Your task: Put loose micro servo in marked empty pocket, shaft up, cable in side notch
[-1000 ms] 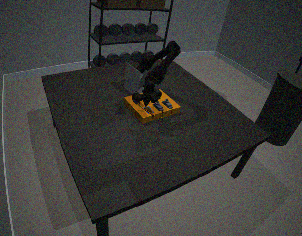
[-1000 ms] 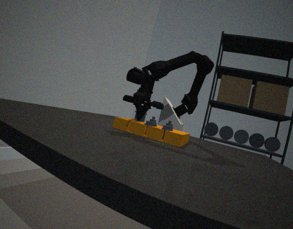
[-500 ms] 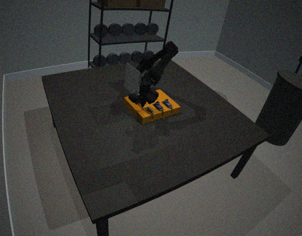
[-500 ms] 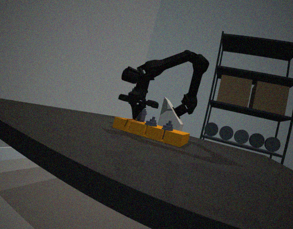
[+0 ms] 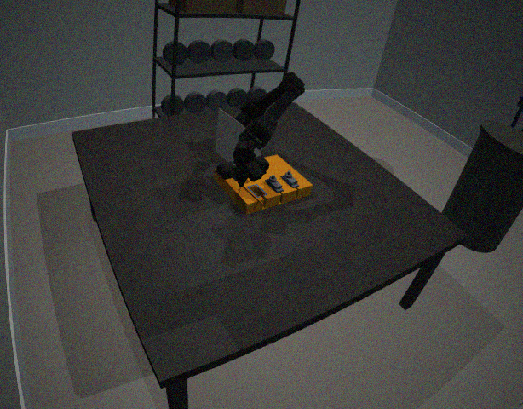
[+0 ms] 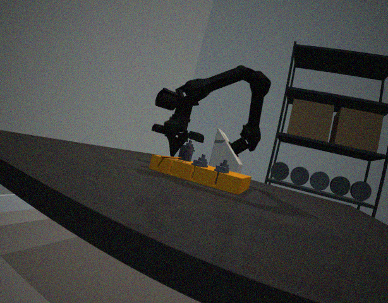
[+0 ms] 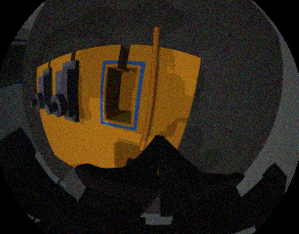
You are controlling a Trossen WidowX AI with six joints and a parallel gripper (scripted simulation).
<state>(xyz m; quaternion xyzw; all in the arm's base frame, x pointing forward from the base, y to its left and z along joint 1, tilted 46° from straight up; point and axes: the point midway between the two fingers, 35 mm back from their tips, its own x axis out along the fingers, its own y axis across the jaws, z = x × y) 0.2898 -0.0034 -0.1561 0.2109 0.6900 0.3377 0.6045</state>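
The orange deck lies 80 mm behind my gripper tip, 110 mm to the left of it and 30 mm below it.
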